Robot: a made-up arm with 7 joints.
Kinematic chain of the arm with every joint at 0, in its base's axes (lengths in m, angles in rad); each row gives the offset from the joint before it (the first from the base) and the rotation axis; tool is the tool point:
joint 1: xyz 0 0 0.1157 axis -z
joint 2: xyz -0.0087 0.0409 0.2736 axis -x
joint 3: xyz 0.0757 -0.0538 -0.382 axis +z
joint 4: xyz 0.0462 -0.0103 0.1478 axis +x
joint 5: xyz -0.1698 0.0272 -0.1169 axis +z
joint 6: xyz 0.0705 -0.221 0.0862 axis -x
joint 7: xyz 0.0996 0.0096 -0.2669 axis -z
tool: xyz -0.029 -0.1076 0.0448
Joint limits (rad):
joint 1: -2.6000..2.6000
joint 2: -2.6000..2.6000
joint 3: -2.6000..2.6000
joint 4: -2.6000..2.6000
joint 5: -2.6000..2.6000
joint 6: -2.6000..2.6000
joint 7: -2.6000..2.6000
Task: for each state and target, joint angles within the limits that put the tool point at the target. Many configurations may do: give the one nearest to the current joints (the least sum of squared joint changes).
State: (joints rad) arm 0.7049 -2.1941 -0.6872 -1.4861 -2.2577 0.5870 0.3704
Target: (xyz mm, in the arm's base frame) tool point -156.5 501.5 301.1
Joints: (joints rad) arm 0.7167 -1.9107 -0.2816 -1.7834 -1.8035 0.1460 0.4511
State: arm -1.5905 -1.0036 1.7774 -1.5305 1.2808 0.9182 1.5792
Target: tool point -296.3 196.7 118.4
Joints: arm -1.5089 -0.0638 1.9132 -1.4079 1.3867 0.8615 1.5387
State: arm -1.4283 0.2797 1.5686 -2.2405 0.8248 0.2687 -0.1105
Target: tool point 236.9 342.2 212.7
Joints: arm -1.0112 0.4795 1.0892 -2.0652 1.2430 -0.0041 -0.2184
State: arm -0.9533 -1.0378 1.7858 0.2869 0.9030 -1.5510 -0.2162
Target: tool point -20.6 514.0 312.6
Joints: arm -0.1660 -1.3930 1.6770 -0.1604 0.6051 -0.9910 -0.1900
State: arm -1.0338 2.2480 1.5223 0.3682 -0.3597 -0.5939 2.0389
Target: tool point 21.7 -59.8 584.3
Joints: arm -0.7589 2.4064 1.4517 0.8092 0.2939 -1.0017 2.4303
